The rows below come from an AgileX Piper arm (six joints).
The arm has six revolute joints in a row. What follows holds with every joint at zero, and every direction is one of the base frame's.
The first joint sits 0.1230 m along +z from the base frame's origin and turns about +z.
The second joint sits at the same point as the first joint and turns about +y.
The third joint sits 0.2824 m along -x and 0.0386 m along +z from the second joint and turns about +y.
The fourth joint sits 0.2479 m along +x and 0.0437 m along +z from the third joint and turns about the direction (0.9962, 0, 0.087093).
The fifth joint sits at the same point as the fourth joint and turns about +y.
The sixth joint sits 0.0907 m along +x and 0.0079 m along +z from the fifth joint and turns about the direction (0.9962, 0, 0.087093).
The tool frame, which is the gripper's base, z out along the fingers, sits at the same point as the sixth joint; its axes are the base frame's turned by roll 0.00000, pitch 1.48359 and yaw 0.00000 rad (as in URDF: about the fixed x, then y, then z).
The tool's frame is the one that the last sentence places.
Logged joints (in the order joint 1, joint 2, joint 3, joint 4, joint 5, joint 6), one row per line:
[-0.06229 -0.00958 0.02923 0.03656 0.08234 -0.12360]
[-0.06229 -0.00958 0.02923 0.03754 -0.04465 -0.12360]
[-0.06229 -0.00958 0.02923 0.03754 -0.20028 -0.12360]
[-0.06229 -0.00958 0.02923 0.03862 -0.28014 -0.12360]
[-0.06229 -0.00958 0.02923 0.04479 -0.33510 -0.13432]
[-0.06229 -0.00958 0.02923 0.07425 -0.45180 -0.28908]
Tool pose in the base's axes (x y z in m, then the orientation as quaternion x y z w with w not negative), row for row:
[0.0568 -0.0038 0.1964 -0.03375 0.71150 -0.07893 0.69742]
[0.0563 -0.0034 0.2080 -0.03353 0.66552 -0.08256 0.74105]
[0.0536 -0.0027 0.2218 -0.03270 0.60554 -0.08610 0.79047]
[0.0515 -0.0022 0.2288 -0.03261 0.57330 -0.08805 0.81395]
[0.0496 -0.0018 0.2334 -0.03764 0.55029 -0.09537 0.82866]
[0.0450 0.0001 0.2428 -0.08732 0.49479 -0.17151 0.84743]
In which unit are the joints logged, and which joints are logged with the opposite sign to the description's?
The joints are logged in radians. Opposite sign: joint 4.
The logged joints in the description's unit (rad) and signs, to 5 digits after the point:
[-0.06229 -0.00958 0.02923 -0.03656 0.08234 -0.12360]
[-0.06229 -0.00958 0.02923 -0.03754 -0.04465 -0.12360]
[-0.06229 -0.00958 0.02923 -0.03754 -0.20028 -0.12360]
[-0.06229 -0.00958 0.02923 -0.03862 -0.28014 -0.12360]
[-0.06229 -0.00958 0.02923 -0.04479 -0.33510 -0.13432]
[-0.06229 -0.00958 0.02923 -0.07425 -0.45180 -0.28908]

